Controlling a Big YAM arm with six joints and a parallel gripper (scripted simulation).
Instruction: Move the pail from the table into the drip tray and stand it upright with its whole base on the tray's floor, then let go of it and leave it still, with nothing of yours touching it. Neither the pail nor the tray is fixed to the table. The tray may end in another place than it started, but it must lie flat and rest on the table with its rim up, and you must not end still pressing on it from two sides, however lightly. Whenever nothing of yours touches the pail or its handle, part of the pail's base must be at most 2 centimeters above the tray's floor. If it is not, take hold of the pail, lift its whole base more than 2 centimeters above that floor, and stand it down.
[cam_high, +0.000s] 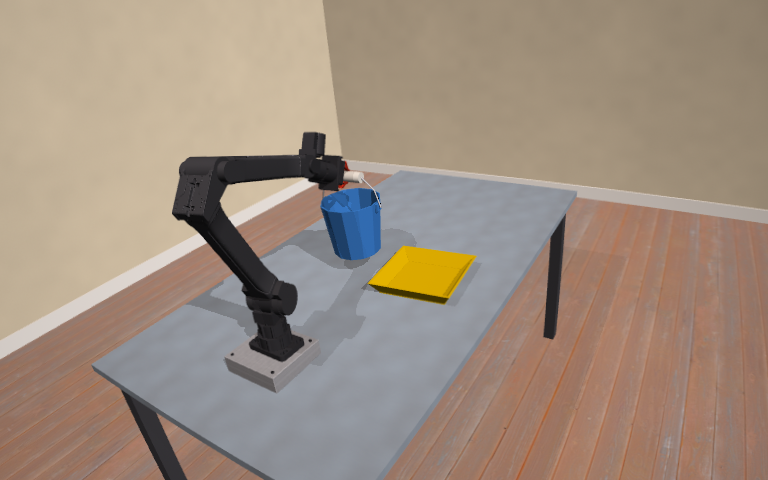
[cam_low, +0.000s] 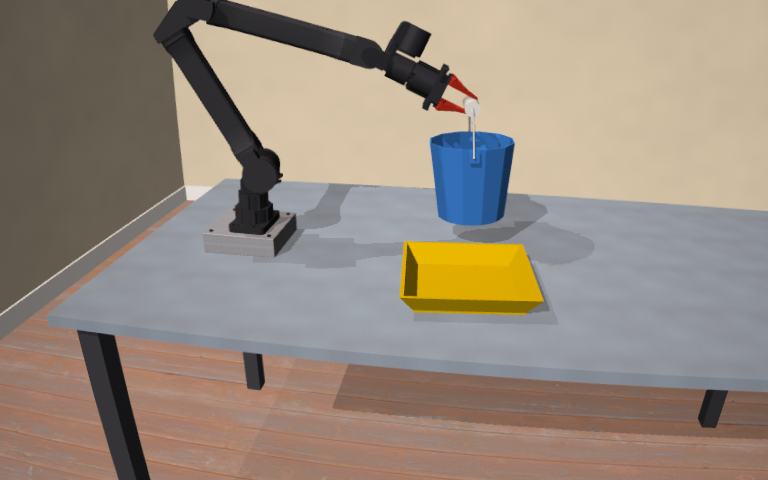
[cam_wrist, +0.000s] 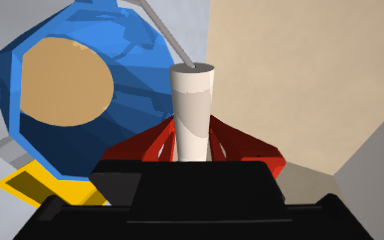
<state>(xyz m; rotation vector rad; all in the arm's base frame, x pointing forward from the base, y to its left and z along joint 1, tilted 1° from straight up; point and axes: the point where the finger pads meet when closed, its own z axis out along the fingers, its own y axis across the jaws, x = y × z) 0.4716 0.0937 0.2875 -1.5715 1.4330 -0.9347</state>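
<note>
My hand is 100 mm above the blue pail and 10 mm short of it. Also, from my hand: pail handle 30 mm below; then yellow drip tray 310 mm below, 240 mm to the right, 20 mm ahead.
</note>
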